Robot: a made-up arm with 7 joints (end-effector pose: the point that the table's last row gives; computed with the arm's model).
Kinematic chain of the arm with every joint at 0, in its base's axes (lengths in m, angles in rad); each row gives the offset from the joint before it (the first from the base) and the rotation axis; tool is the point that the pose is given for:
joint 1: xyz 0 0 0.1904 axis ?
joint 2: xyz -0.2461 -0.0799 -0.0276 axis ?
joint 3: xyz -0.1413 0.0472 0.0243 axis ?
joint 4: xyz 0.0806 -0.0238 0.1 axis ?
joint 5: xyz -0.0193 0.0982 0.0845 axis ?
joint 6: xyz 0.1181 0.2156 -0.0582 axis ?
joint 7: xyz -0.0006 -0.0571 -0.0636 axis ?
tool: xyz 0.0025 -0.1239 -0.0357
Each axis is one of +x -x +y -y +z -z.
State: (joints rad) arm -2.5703 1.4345 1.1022 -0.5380 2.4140 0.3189 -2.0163
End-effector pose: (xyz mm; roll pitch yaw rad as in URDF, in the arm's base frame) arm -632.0 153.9 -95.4 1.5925 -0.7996 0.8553
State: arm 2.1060 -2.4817 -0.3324 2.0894 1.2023 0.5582 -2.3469
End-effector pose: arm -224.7 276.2 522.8 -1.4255 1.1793 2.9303
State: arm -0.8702 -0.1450 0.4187 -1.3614 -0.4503 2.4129 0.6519
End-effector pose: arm -309.7 56.2 295.2 1.2801 0.6298 0.7461
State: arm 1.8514 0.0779 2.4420 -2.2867 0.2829 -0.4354 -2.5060
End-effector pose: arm -330.5 -294.1 501.4 -1.3971 0.4163 0.4326
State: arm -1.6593 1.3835 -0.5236 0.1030 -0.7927 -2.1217 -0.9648
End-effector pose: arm -302.5 -70.0 288.5 -2.7788 0.3953 -0.8240
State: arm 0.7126 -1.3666 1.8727 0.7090 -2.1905 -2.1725 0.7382
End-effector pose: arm -214.2 -140.3 191.9 1.8351 0.5313 2.3396
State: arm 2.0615 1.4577 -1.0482 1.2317 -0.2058 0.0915 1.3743
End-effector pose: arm -505.6 138.4 279.2 3.1315 0.2802 2.4028
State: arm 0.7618 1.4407 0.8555 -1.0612 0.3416 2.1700 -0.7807
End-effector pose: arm -572.1 -111.4 389.6 -2.1598 0.3618 0.1975
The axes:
joint 1: -x
joint 2: +z
joint 3: -x
joint 4: +y
joint 5: +x
joint 6: +y
joint 7: +z

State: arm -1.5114 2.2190 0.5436 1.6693 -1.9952 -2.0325 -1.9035
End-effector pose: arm -70.9 52.2 77.6 -1.2415 -0.8663 2.6322
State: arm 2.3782 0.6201 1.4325 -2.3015 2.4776 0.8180 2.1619
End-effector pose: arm -559.5 228.3 452.4 -2.6546 0.3594 1.1290
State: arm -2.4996 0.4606 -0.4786 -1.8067 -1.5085 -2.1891 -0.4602
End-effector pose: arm -348.9 -6.4 -148.4 0.4161 -0.6116 -2.6461
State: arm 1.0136 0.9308 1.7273 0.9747 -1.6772 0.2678 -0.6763
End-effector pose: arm -406.6 37.2 209.8 1.9195 0.4522 0.5649
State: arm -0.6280 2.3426 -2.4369 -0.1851 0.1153 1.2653 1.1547
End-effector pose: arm -158.4 -73.3 288.7 -0.9124 -1.2758 -0.2002
